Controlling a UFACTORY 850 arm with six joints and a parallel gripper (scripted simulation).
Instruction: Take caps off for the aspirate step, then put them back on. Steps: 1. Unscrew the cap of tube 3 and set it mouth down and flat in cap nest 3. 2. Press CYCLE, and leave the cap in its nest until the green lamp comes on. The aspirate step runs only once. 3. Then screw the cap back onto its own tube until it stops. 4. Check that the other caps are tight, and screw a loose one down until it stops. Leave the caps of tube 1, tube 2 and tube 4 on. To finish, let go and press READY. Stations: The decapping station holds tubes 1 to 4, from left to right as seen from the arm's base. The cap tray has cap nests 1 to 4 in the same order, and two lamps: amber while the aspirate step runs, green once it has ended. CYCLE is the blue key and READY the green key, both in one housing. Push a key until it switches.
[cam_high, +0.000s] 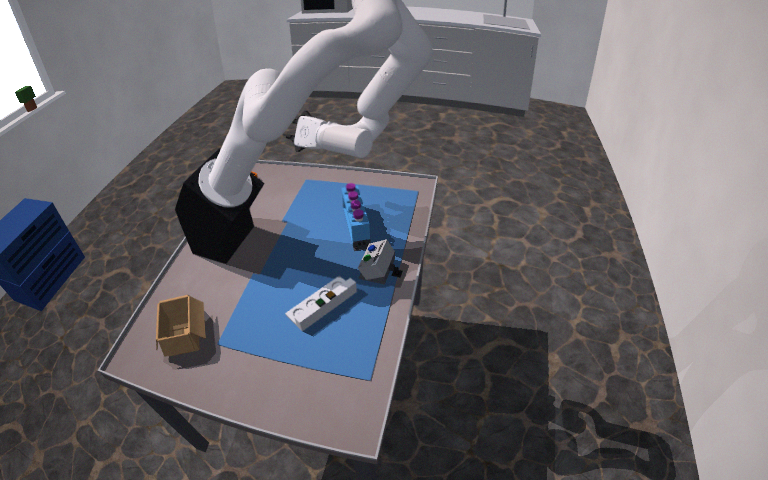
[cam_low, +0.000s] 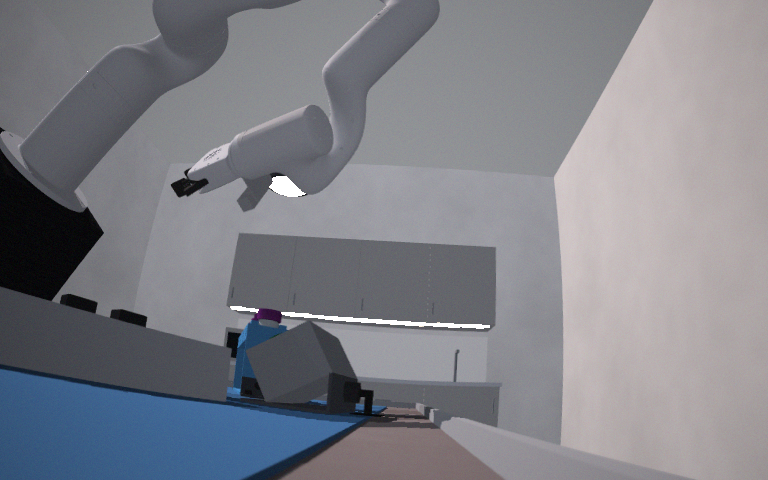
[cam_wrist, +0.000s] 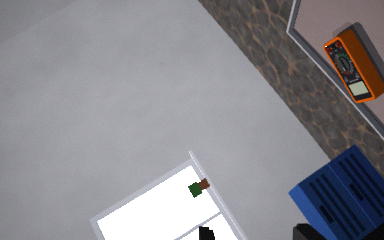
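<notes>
My hand is 230 mm short of the magenta cap, 40 mm to the left of it and 260 mm above it. From my hand the other things lie so: grey key housing: 340 mm ahead, 210 mm to the right, 320 mm below; blue key: 320 mm ahead, 190 mm to the right, 300 mm below; green key: 320 mm ahead, 230 mm to the right, 300 mm below.
</notes>
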